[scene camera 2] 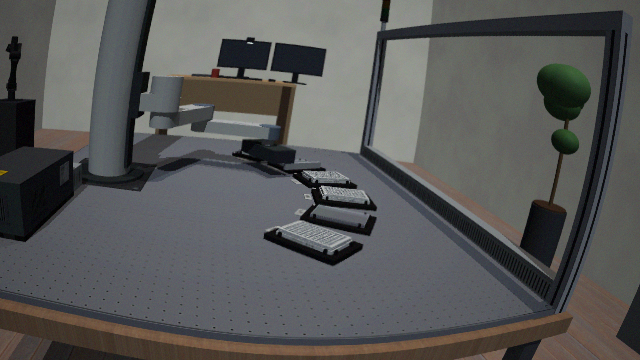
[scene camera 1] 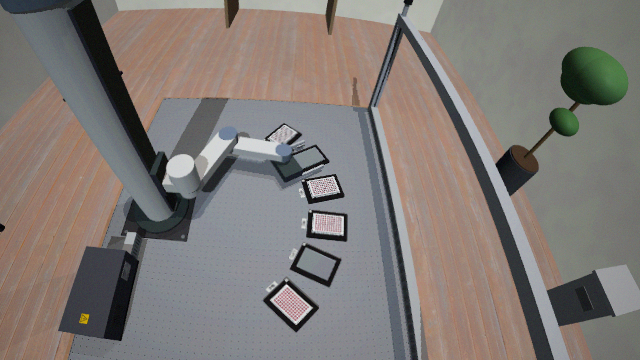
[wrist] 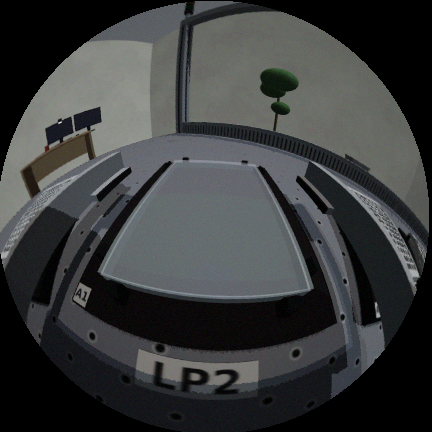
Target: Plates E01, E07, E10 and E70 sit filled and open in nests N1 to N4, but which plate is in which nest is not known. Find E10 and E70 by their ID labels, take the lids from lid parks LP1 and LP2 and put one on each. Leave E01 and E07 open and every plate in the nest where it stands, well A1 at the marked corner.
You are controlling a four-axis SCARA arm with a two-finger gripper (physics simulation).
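Places are measured from the arm's base along level axes (x ahead, y up, z right), in metres.
Pixels of known places: gripper, between the fingertips: [scene camera 2: 303, 158] [scene camera 1: 313, 153] [wrist: 212, 157]; arm's base, origin of its link: [scene camera 2: 108, 176] [scene camera 1: 162, 208].
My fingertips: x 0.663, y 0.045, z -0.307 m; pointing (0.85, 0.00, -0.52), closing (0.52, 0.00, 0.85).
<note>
For each thing: its top centre in the pictures, then the offset to it from my fingertips. "spot": a spot on its surface instead.
- clear lid, centre of its top: [wrist: 210, 190] [scene camera 1: 308, 157] dy -0.014, dx -0.021, dz +0.013 m
- black park, centre of its top: [wrist: 211, 187] [scene camera 2: 297, 162] [scene camera 1: 308, 157] dy -0.012, dx -0.021, dz +0.013 m
- filled open plate, centre of its top: [wrist: 33, 210] [scene camera 1: 282, 134] dy -0.006, dx -0.149, dz -0.118 m
- second lid, centre of its top: [scene camera 2: 341, 214] [scene camera 1: 316, 263] dy -0.014, dx +0.000, dz +0.526 m
- dark equipment box, a spot on its surface: [scene camera 2: 35, 190] spot: dy +0.051, dx -0.698, dz +0.790 m
- framed guard, a spot on its surface: [scene camera 2: 372, 90] spot: dy +0.272, dx +0.342, dz -0.380 m
My gripper [scene camera 1: 306, 158] [wrist: 212, 157] is open, low over lid park LP2, with one finger on each side of the clear lid [scene camera 1: 312, 157] [wrist: 207, 225]; a gap shows on both sides. The lid lies flat in the black park [wrist: 200, 325], whose A1 mark is at the near left corner in the wrist view. One filled open plate [scene camera 1: 283, 134] stands behind the gripper. Other filled open plates [scene camera 1: 322, 187] [scene camera 1: 327, 224] [scene camera 1: 291, 303] [scene camera 2: 325, 176] [scene camera 2: 345, 195] [scene camera 2: 315, 236] stand in black nests. A second lid [scene camera 1: 316, 264] [scene camera 2: 340, 216] lies in its park. Plate ID labels are unreadable.
The plates and parks form an arc around the arm's column [scene camera 1: 107, 115] [scene camera 2: 117, 90]. Neighbouring plates [wrist: 42, 210] [wrist: 387, 220] stand just outside the fingers. A dark equipment box [scene camera 1: 100, 292] [scene camera 2: 35, 190] is near the column. A framed guard [scene camera 1: 387, 65] [scene camera 2: 372, 90] borders the right side.
</note>
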